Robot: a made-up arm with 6 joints.
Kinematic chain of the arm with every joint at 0, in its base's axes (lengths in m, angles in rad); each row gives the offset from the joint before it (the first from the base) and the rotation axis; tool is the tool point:
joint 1: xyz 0 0 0.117 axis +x
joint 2: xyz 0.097 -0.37 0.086 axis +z
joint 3: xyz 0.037 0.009 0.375 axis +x
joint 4: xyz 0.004 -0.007 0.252 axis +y
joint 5: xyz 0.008 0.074 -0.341 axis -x
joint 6: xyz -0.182 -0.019 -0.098 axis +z
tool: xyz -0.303 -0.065 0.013
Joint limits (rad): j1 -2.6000..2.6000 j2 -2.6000..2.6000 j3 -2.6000..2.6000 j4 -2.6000..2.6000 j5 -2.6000..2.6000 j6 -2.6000..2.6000
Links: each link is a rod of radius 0.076 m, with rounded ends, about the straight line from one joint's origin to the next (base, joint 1, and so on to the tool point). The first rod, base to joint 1, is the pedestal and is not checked.
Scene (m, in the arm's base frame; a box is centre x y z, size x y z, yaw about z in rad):
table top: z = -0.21
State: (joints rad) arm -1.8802 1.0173 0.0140 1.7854 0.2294 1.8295
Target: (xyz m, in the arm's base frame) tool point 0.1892 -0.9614 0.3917
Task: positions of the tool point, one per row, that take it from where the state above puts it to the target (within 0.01 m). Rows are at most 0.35 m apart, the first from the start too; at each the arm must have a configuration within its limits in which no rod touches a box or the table.
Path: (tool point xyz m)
1: 0.1574 0.8173 0.8562
2: 0.1721 0.5538 1.0583
3: 0.1837 0.2438 1.1694
4: 0.1919 -0.0819 1.1806
5: 0.1966 -0.3914 1.0932
6: 0.1978 -0.6556 0.9185
7: 0.1953 -0.8509 0.6761
8: 0.1892 -0.9614 0.3917

